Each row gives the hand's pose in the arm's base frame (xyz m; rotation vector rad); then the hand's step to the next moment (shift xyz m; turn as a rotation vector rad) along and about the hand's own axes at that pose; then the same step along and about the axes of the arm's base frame.
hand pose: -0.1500 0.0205 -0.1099 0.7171 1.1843 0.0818
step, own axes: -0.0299 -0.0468 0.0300 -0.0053 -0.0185 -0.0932
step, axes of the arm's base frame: -0.0002 -0.0630 0.0042 -0.0883 0.0269 -0.0232
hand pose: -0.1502 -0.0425 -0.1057 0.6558 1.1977 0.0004
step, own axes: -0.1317 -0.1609 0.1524 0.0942 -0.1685 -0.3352
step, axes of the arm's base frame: 0.0259 -0.2472 0.0685 -0.3078 0.0516 -0.2285
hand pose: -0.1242 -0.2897 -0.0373 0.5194 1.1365 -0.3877
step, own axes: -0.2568 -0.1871 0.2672 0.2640 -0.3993 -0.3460
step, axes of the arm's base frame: 0.0030 -0.2986 0.2884 -0.3771 -0.1363 -0.4337
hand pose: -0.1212 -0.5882 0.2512 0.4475 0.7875 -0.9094
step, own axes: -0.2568 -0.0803 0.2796 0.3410 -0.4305 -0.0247
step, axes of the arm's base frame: -0.0470 -0.0899 0.3745 -0.2424 -0.4016 -0.2867
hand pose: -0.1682 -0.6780 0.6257 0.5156 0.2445 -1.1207
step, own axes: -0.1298 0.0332 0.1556 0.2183 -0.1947 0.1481
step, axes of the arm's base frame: -0.0357 0.0346 0.1992 -0.0932 -0.3136 -0.0212
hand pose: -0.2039 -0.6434 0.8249 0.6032 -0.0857 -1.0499
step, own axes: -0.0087 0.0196 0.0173 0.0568 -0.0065 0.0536
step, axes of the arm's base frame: 0.0050 0.0068 0.0262 0.0053 -0.0724 0.0294
